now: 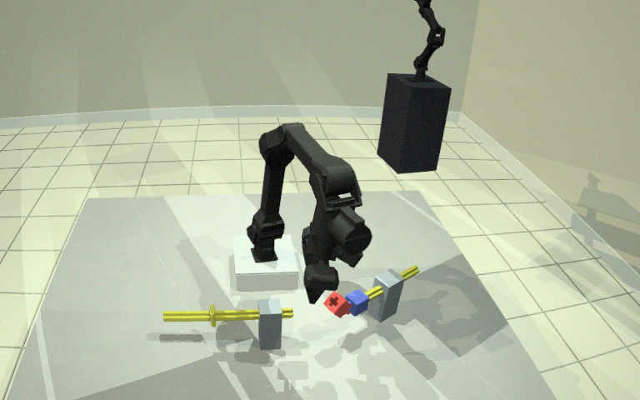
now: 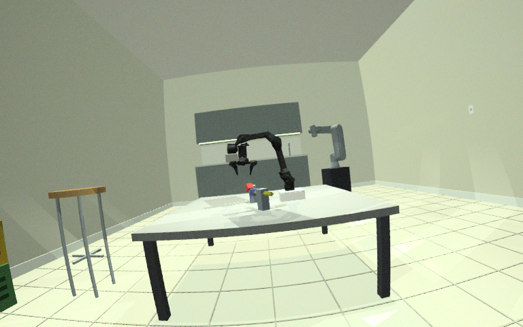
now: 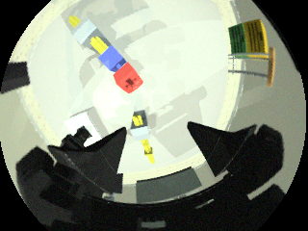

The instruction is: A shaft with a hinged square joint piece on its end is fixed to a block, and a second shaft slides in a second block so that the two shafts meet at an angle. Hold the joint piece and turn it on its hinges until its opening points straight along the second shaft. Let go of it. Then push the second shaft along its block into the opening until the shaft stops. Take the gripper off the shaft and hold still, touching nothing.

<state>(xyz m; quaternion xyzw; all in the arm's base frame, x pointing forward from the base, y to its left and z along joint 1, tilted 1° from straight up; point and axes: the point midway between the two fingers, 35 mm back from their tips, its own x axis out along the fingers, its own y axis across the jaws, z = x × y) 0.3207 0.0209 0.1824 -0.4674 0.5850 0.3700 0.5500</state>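
The red square joint piece is 20 mm behind my gripper tip, 80 mm to the left of it and 90 mm below it.
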